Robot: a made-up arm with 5 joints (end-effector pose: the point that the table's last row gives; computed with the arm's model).
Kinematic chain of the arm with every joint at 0, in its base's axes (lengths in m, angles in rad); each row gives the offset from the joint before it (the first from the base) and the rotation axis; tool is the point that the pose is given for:
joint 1: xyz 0 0 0.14 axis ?
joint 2: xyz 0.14 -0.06 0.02 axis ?
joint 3: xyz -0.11 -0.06 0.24 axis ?
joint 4: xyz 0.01 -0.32 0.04 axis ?
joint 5: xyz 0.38 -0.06 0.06 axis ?
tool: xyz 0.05 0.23 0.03
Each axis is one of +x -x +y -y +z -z.
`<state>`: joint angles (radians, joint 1 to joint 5).
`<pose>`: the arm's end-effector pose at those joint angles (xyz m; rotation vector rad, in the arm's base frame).
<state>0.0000 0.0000 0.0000 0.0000 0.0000</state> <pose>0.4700 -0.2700 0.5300 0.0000 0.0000 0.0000</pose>
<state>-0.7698 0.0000 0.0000 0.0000 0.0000</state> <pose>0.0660 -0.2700 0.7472 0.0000 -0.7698 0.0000</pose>
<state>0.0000 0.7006 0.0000 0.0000 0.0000</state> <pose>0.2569 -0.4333 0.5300 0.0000 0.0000 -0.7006</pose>
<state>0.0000 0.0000 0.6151 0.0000 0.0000</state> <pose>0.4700 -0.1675 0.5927 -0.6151 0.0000 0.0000</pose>
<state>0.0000 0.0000 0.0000 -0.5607 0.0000</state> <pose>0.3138 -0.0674 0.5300 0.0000 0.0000 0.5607</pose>
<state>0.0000 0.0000 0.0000 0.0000 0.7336</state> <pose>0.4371 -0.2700 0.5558 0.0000 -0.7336 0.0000</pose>
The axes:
joint 1: +y
joint 2: -z
joint 3: -x
joint 4: -z
joint 5: -y

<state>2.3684 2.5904 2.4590 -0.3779 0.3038</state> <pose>0.1313 -0.2096 0.0539 0.6829 -1.3441 -0.0214</pose>
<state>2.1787 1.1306 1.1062 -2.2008 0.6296</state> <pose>0.3570 0.3843 -0.0711 1.2479 2.5341 0.0655</pose>
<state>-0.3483 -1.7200 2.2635 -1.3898 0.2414</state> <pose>0.1623 -0.2446 0.2773 2.8070 0.4430 -1.1566</pose>
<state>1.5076 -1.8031 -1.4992 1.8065 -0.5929</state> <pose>-0.4934 -0.0470 -0.2476 0.3955 -2.6808 -0.1908</pose>
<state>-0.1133 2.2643 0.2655 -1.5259 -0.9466</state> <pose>0.3225 0.0835 0.4812 0.4668 1.0507 -0.6175</pose>
